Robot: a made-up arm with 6 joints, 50 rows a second.
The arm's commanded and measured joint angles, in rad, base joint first. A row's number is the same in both.
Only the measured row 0 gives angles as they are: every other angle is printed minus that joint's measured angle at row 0.
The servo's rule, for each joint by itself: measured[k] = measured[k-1] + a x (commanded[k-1-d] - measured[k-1]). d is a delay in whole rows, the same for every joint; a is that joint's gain. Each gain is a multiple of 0.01, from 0.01 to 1. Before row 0 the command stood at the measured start. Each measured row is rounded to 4 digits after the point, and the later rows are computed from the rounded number. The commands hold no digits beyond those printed.
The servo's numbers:
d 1
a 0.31 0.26 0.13 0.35 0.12 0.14
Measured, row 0:
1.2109, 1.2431, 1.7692, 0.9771, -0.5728, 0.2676
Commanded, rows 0 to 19:
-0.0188, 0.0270, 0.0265, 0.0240, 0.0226, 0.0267
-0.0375, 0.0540, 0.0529, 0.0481, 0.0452, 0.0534
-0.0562, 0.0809, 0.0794, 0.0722, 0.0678, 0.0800
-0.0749, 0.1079, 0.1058, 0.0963, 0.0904, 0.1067
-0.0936, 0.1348, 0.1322, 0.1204, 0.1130, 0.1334
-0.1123, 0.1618, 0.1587, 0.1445, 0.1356, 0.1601
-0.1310, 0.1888, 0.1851, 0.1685, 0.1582, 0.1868
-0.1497, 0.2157, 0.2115, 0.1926, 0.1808, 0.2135
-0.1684, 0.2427, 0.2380, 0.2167, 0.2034, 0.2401
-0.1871, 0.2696, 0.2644, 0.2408, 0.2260, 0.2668
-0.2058, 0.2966, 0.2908, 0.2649, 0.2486, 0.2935
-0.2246, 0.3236, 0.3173, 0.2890, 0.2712, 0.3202
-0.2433, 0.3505, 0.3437, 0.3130, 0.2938, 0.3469
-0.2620, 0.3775, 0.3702, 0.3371, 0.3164, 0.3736
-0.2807, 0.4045, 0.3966, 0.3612, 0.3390, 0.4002
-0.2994, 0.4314, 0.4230, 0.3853, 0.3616, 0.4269
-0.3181, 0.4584, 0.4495, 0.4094, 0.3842, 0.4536
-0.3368, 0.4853, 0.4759, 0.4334, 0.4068, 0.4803
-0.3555, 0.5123, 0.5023, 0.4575, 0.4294, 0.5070
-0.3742, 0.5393, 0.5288, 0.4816, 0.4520, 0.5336
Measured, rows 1 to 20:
0.0000, 0.0000, 0.0000, 0.0000, 0.0000, 0.0000
-0.0058, 0.0070, 0.0034, 0.0084, 0.0027, 0.0037
-0.0156, 0.0192, 0.0098, 0.0223, 0.0078, 0.0107
-0.0282, 0.0352, 0.0188, 0.0398, 0.0150, 0.0204
-0.0427, 0.0541, 0.0301, 0.0596, 0.0240, 0.0325
-0.0585, 0.0751, 0.0434, 0.0809, 0.0347, 0.0466
-0.0752, 0.0976, 0.0584, 0.1032, 0.0468, 0.0625
-0.0925, 0.1213, 0.0749, 0.1261, 0.0602, 0.0799
-0.1102, 0.1458, 0.0927, 0.1494, 0.0747, 0.0986
-0.1282, 0.1710, 0.1116, 0.1730, 0.0901, 0.1184
-0.1465, 0.1966, 0.1315, 0.1967, 0.1064, 0.1392
-0.1649, 0.2226, 0.1522, 0.2206, 0.1235, 0.1608
-0.1834, 0.2489, 0.1737, 0.2445, 0.1412, 0.1831
-0.2020, 0.2753, 0.1958, 0.2685, 0.1595, 0.2060
-0.2206, 0.3019, 0.2185, 0.2925, 0.1783, 0.2295
-0.2392, 0.3286, 0.2417, 0.3165, 0.1976, 0.2534
-0.2579, 0.3553, 0.2653, 0.3406, 0.2173, 0.2777
-0.2766, 0.3821, 0.2892, 0.3647, 0.2373, 0.3023
-0.2953, 0.4089, 0.3135, 0.3887, 0.2576, 0.3272
-0.3140, 0.4358, 0.3380, 0.4128, 0.2782, 0.3524

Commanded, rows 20 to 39:
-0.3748, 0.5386, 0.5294, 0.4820, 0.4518, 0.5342
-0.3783, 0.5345, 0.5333, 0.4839, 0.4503, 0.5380
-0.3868, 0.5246, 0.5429, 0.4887, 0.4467, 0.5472
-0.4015, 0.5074, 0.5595, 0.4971, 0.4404, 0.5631
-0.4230, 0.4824, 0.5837, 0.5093, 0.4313, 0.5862
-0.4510, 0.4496, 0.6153, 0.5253, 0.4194, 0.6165
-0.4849, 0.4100, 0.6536, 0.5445, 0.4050, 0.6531
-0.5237, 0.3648, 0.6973, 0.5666, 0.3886, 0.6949
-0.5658, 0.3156, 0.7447, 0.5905, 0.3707, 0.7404
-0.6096, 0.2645, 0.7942, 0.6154, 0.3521, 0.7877
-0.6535, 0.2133, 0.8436, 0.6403, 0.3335, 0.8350
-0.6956, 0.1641, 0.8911, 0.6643, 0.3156, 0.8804
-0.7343, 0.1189, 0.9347, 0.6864, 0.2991, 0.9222
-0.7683, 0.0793, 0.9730, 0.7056, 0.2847, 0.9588
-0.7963, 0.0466, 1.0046, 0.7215, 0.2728, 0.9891
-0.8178, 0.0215, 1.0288, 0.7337, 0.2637, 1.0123
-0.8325, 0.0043, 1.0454, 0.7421, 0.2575, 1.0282
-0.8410, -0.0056, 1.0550, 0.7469, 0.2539, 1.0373
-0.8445, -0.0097, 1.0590, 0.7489, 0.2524, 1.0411
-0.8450, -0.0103, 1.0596, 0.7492, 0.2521, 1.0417
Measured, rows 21 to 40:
-0.3327, 0.4627, 0.3628, 0.4369, 0.2991, 0.3778
-0.3458, 0.4824, 0.3845, 0.4527, 0.3174, 0.3997
-0.3559, 0.4959, 0.4038, 0.4636, 0.3333, 0.4191
-0.3655, 0.5034, 0.4219, 0.4724, 0.3469, 0.4370
-0.3767, 0.5044, 0.4398, 0.4810, 0.3581, 0.4547
-0.3911, 0.4987, 0.4585, 0.4909, 0.3669, 0.4731
-0.4097, 0.4859, 0.4789, 0.5029, 0.3732, 0.4932
-0.4330, 0.4662, 0.5016, 0.5175, 0.3770, 0.5156
-0.4611, 0.4398, 0.5270, 0.5347, 0.3784, 0.5407
-0.4936, 0.4075, 0.5553, 0.5542, 0.3775, 0.5687
-0.5296, 0.3703, 0.5864, 0.5756, 0.3745, 0.5994
-0.5680, 0.3295, 0.6198, 0.5982, 0.3696, 0.6324
-0.6076, 0.2865, 0.6551, 0.6213, 0.3631, 0.6671
-0.6469, 0.2429, 0.6914, 0.6441, 0.3554, 0.7028
-0.6845, 0.2004, 0.7280, 0.6656, 0.3469, 0.7386
-0.7192, 0.1604, 0.7640, 0.6852, 0.3380, 0.7737
-0.7498, 0.1243, 0.7984, 0.7022, 0.3291, 0.8071
-0.7754, 0.0931, 0.8305, 0.7162, 0.3205, 0.8381
-0.7957, 0.0674, 0.8597, 0.7269, 0.3125, 0.8660
-0.8108, 0.0474, 0.8856, 0.7346, 0.3053, 0.8905

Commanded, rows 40 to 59:
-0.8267, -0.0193, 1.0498, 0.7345, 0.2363, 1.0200
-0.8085, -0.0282, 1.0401, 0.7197, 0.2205, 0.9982
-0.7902, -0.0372, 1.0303, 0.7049, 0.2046, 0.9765
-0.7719, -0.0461, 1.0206, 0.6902, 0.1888, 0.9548
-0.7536, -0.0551, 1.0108, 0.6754, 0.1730, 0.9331
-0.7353, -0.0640, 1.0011, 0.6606, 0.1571, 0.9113
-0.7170, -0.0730, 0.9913, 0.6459, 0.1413, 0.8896
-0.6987, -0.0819, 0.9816, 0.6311, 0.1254, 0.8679
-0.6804, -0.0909, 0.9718, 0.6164, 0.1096, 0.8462
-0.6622, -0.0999, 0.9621, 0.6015, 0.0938, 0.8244
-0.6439, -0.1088, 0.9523, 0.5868, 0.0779, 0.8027
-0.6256, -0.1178, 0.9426, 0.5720, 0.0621, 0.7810
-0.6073, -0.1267, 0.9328, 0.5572, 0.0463, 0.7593
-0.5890, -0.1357, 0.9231, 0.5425, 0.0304, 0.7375
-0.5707, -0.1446, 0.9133, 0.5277, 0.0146, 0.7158
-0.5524, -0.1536, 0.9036, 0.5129, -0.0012, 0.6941
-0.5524, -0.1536, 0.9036, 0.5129, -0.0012, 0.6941
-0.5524, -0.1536, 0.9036, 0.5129, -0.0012, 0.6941
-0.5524, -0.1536, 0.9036, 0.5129, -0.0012, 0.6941
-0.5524, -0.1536, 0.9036, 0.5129, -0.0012, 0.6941
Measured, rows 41 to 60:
-0.8214, 0.0324, 0.9082, 0.7397, 0.2989, 0.9117
-0.8230, 0.0190, 0.9266, 0.7379, 0.2914, 0.9269
-0.8185, 0.0067, 0.9414, 0.7315, 0.2829, 0.9369
-0.8097, -0.0047, 0.9530, 0.7222, 0.2735, 0.9424
-0.7980, -0.0155, 0.9618, 0.7110, 0.2633, 0.9441
-0.7842, -0.0258, 0.9682, 0.6985, 0.2525, 0.9426
-0.7690, -0.0357, 0.9725, 0.6852, 0.2411, 0.9382
-0.7529, -0.0454, 0.9749, 0.6714, 0.2291, 0.9314
-0.7361, -0.0549, 0.9758, 0.6573, 0.2167, 0.9225
-0.7188, -0.0643, 0.9753, 0.6430, 0.2038, 0.9118
-0.7013, -0.0736, 0.9736, 0.6285, 0.1906, 0.8996
-0.6835, -0.0828, 0.9708, 0.6139, 0.1771, 0.8860
-0.6656, -0.0919, 0.9671, 0.5992, 0.1633, 0.8713
-0.6475, -0.1009, 0.9626, 0.5845, 0.1493, 0.8556
-0.6294, -0.1099, 0.9575, 0.5698, 0.1350, 0.8391
-0.6112, -0.1189, 0.9518, 0.5551, 0.1206, 0.8218
-0.5930, -0.1279, 0.9455, 0.5403, 0.1060, 0.8039
-0.5804, -0.1346, 0.9401, 0.5307, 0.0931, 0.7885
-0.5717, -0.1395, 0.9354, 0.5245, 0.0818, 0.7753
-0.5657, -0.1432, 0.9313, 0.5204, 0.0718, 0.7639

